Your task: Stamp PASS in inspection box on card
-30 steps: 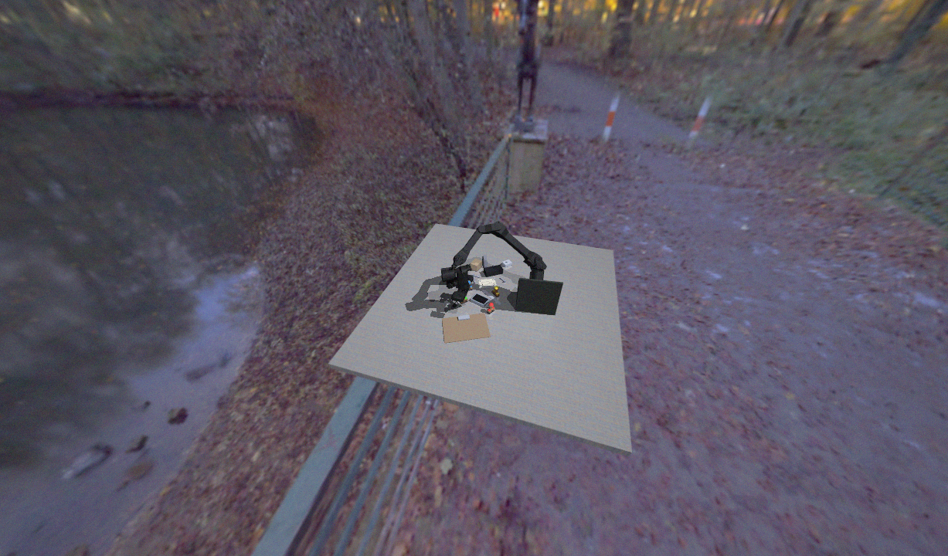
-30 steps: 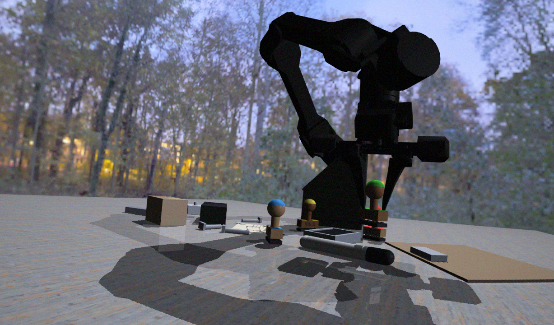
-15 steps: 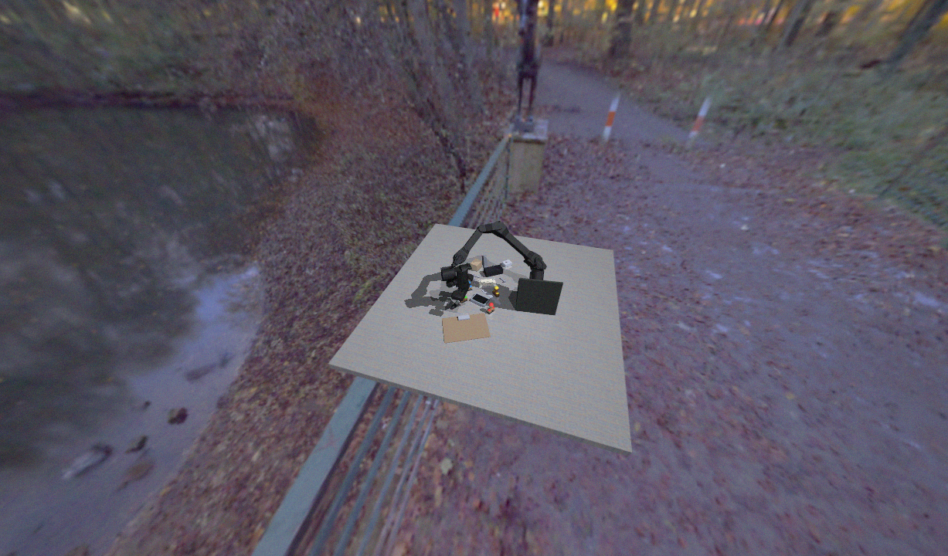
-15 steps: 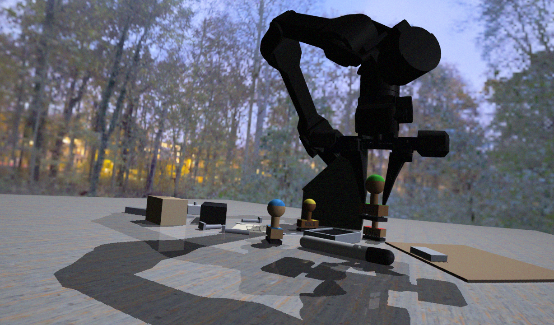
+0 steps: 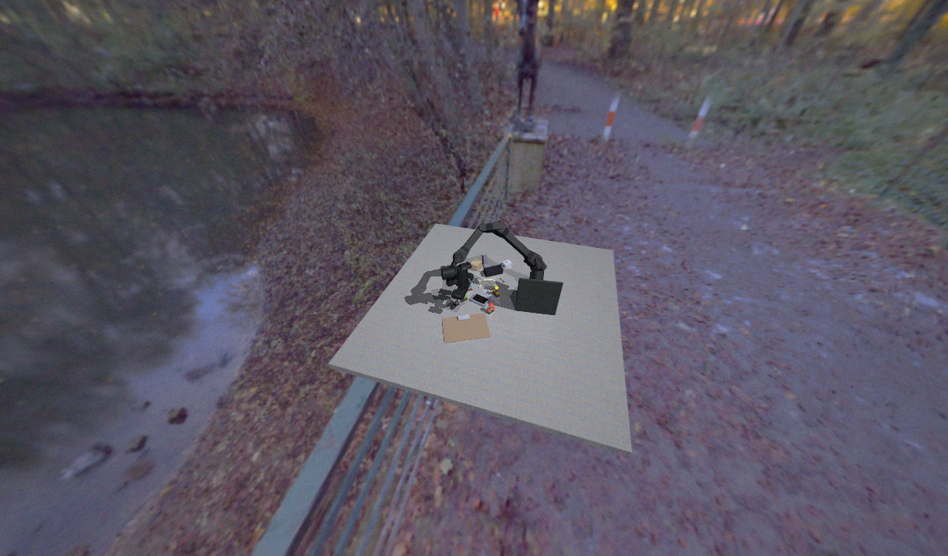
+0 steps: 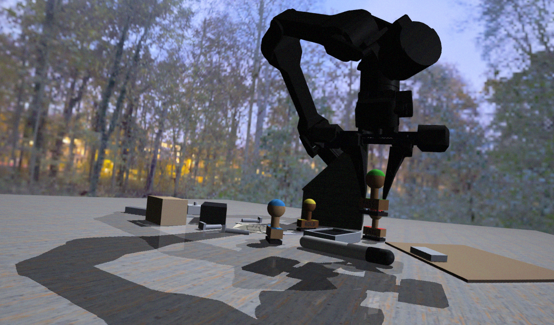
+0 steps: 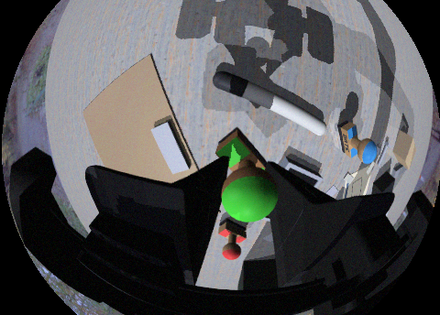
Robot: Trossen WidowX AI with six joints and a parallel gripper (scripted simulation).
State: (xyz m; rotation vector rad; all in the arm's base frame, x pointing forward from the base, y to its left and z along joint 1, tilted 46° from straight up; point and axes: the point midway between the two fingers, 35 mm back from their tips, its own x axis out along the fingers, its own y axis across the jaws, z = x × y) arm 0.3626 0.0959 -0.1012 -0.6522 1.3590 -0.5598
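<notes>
Right now the ink pad is 70 mm to the right of my gripper tip, 70 mm below it and 70 mm behind it. Also, from my gripper tip: blue-topped stamp: 140 mm to the right, 60 mm below, 20 mm ahead; marker: 70 mm below, 40 mm ahead, 10 mm to the right; green-topped stamp: right at my gripper tip.
</notes>
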